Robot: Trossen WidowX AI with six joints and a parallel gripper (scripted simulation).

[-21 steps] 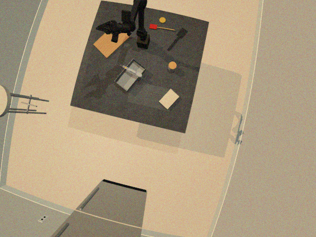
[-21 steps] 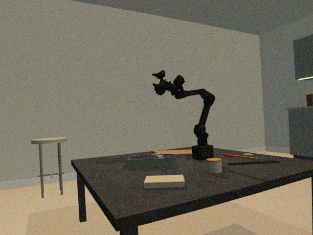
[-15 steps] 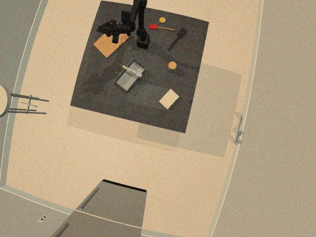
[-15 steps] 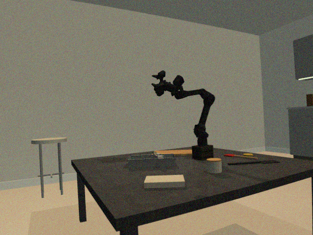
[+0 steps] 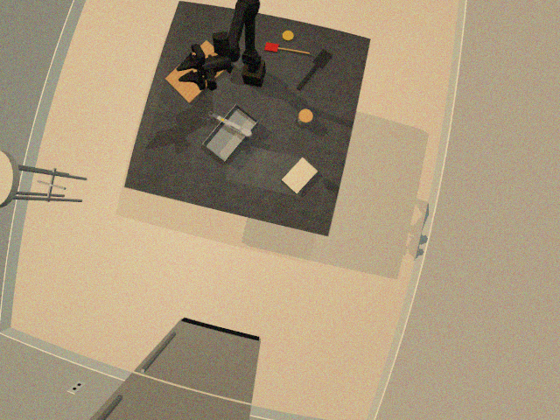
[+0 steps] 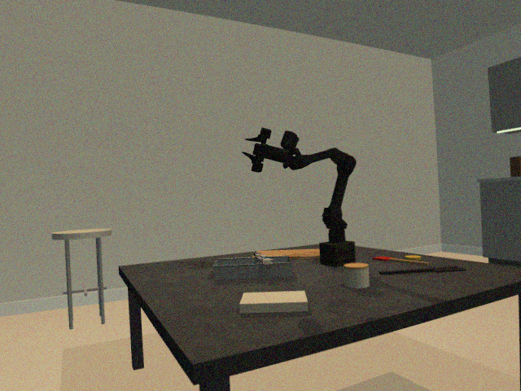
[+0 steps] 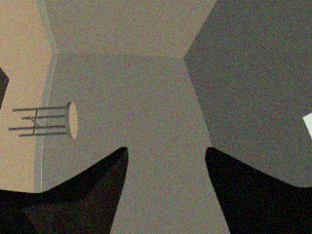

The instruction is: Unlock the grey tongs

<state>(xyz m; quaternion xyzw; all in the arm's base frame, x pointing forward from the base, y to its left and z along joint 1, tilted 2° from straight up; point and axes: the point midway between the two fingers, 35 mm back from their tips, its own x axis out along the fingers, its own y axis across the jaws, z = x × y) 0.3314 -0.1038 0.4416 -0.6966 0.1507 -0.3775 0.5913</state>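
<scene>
Right now the roasting tin is 51 cm below my gripper tip, 10 cm to the left of it and 2 cm ahead of it. Round my gripper tip: wood-lidded pot (50 cm below, 49 cm to the left, 19 cm behind); wooden board (53 cm below, 32 cm behind, 23 cm to the right); pale block (56 cm to the left, 52 cm below, 15 cm ahead).
</scene>
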